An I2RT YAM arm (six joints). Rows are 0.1 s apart.
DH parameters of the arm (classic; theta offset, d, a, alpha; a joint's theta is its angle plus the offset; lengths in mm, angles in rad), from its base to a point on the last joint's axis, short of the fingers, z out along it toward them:
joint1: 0 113.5 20 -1.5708
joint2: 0 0 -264 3.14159
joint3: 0.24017 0 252.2 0
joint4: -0.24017 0 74 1.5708
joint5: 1.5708 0 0 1.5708
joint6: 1.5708 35.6 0 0
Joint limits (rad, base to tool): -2.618..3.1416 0..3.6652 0..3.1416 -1.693..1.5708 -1.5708..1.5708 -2.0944..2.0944
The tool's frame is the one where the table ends.
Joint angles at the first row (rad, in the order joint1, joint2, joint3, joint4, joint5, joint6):
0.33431, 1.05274, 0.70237, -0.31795, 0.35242, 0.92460
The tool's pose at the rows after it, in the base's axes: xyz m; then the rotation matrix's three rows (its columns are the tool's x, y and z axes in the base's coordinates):
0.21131 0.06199 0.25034; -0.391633 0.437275 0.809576; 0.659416 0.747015 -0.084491; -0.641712 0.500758 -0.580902
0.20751 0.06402 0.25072; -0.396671 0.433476 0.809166; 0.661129 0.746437 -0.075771; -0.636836 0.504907 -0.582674
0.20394 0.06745 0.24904; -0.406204 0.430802 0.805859; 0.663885 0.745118 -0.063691; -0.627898 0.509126 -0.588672
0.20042 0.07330 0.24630; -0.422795 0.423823 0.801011; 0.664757 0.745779 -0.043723; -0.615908 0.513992 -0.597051
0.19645 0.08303 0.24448; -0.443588 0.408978 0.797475; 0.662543 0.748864 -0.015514; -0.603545 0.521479 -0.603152
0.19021 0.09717 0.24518; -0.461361 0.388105 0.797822; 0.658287 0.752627 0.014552; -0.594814 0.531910 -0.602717
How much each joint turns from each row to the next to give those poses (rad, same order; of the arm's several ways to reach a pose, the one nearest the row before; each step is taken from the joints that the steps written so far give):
0.00785, -0.02070, -0.00251, -0.01916, 0.00645, 0.00906
0.01515, -0.01343, -0.00358, -0.01316, 0.00296, 0.01151
0.02130, -0.00769, -0.00714, -0.00978, 0.00327, 0.01823
0.03208, -0.00178, -0.00765, -0.00672, 0.00304, 0.02322
0.05082, 0.00402, -0.00194, -0.00583, 0.00979, 0.03089
0.07694, 0.00543, 0.00740, -0.01202, 0.02991, 0.04456

